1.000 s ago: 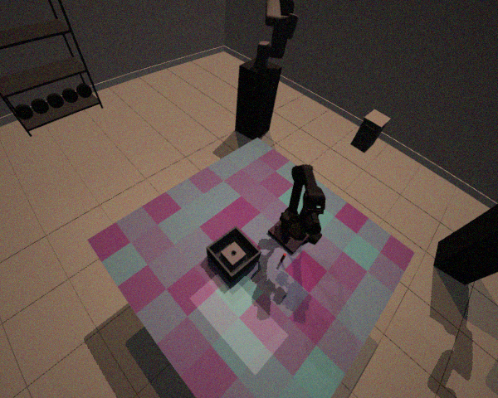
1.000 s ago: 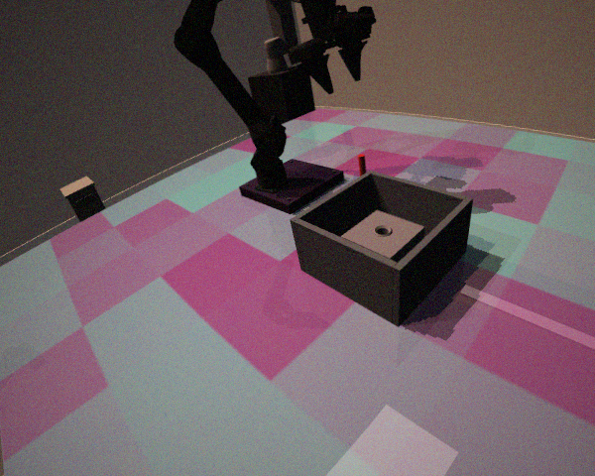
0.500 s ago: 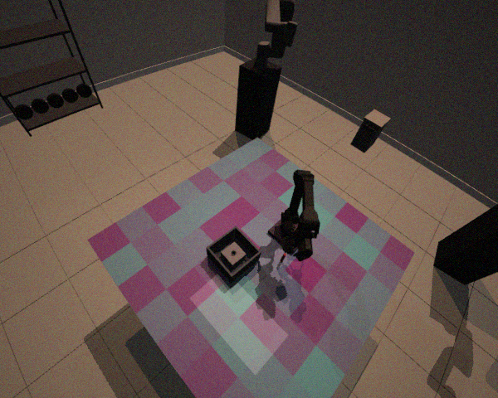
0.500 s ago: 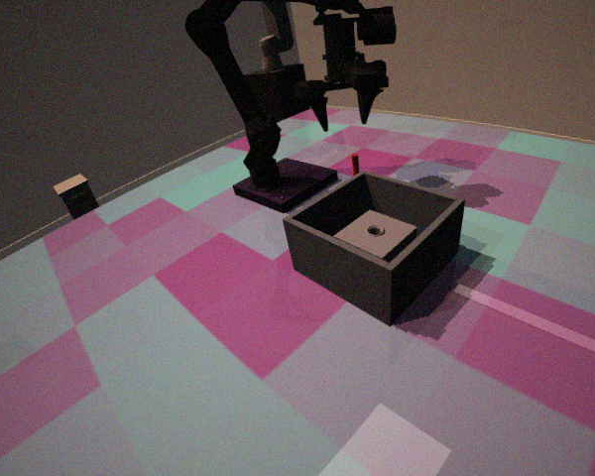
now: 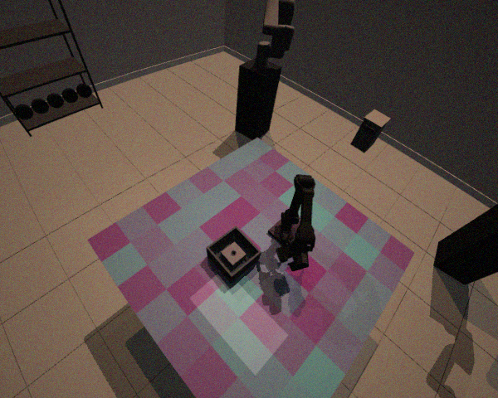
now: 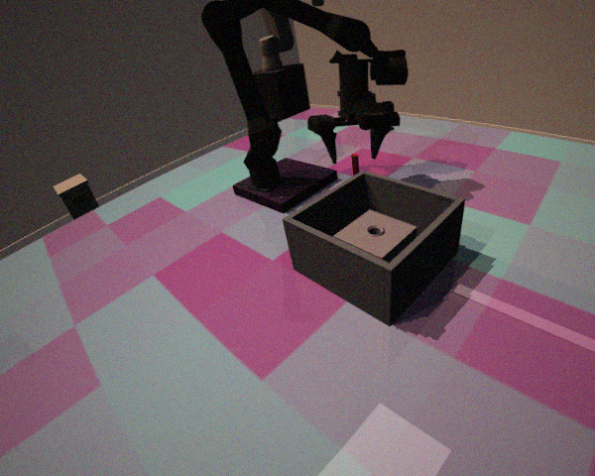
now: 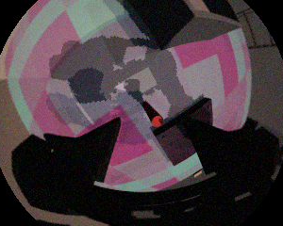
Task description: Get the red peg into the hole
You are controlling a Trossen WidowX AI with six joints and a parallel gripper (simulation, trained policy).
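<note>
Now: the red peg 20 mm below my gripper tip. The rest, counted from my gripper tip: dark box (210 mm to the right, 150 mm ahead, 40 mm below).
</note>
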